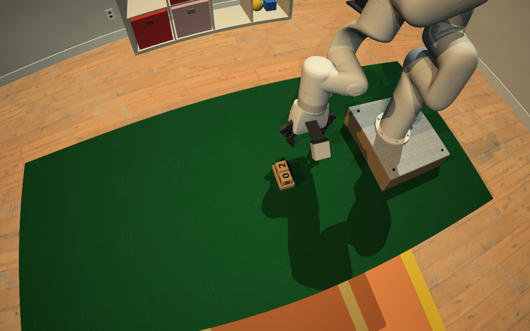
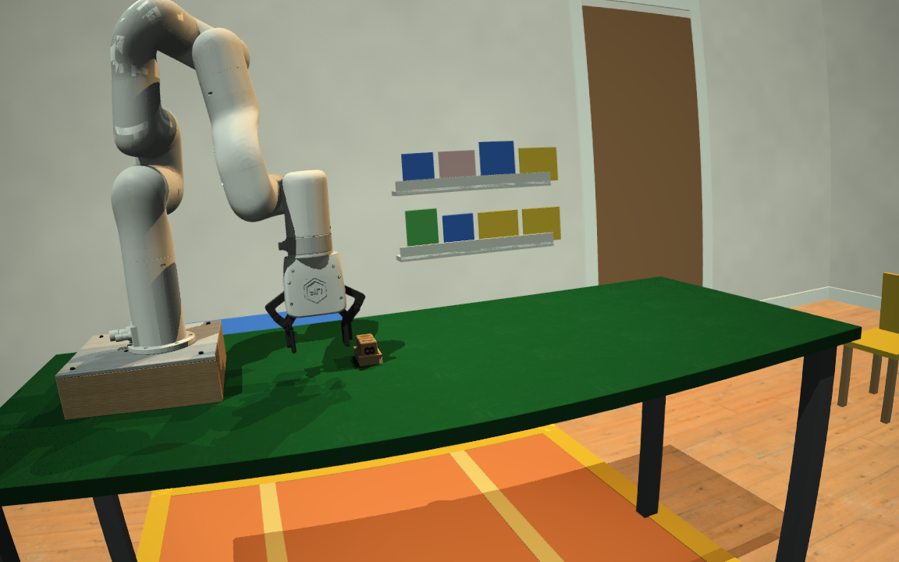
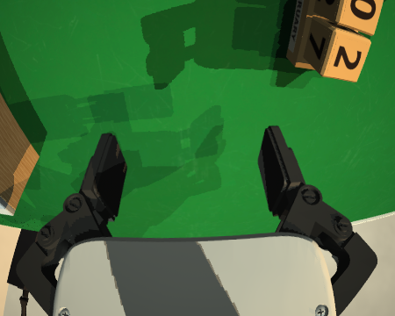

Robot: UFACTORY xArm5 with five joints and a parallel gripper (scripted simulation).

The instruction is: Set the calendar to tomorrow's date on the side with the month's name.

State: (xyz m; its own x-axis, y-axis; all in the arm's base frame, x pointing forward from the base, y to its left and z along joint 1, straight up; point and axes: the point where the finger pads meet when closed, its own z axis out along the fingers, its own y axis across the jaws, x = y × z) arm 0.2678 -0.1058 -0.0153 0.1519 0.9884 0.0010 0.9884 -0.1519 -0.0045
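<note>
My hand is 110 mm short of the date cube, 70 mm to the right of it and 40 mm above it. From my hand the other things lie so: wooden tray: 100 mm ahead, 60 mm to the left, 50 mm below.
</note>
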